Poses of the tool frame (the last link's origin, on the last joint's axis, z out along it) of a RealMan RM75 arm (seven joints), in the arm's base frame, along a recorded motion.
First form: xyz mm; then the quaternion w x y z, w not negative.
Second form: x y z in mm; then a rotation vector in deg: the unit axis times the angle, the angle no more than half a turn. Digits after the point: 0 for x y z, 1 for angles.
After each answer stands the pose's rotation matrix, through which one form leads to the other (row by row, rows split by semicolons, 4 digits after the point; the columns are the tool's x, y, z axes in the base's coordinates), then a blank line. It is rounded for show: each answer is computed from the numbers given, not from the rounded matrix.
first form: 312, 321, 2, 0.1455, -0.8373, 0.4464, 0.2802
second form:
312, 321, 2, -138.2, 73.7, 46.2
0.4444 -0.8291 -0.3393; -0.6660 -0.5591 0.4938; -0.5991 0.0065 -0.8006

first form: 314, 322, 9, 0.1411, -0.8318, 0.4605, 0.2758
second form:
314, 322, 9, -137.6, 76.2, 45.6
0.4237 -0.8440 -0.3289; -0.6883 -0.5360 0.4888; -0.5888 0.0193 -0.8080

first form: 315, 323, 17, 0.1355, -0.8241, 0.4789, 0.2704
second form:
315, 323, 17, -136.8, 79.5, 44.9
0.3951 -0.8626 -0.3159; -0.7161 -0.5046 0.4823; -0.5755 0.0357 -0.8170

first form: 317, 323, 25, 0.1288, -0.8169, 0.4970, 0.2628
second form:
317, 323, 25, -136.1, 82.8, 43.8
0.3678 -0.8797 -0.3013; -0.7443 -0.4728 0.4717; -0.5574 0.0508 -0.8287

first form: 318, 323, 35, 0.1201, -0.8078, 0.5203, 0.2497
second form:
318, 323, 35, -135.2, 87.1, 41.8
0.3339 -0.9006 -0.2784; -0.7806 -0.4297 0.4539; -0.5284 0.0658 -0.8465

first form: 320, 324, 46, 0.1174, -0.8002, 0.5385, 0.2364
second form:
320, 324, 46, -134.2, 90.3, 39.6
0.3082 -0.9173 -0.2519; -0.8063 -0.3925 0.4425; -0.5048 0.0667 -0.8607

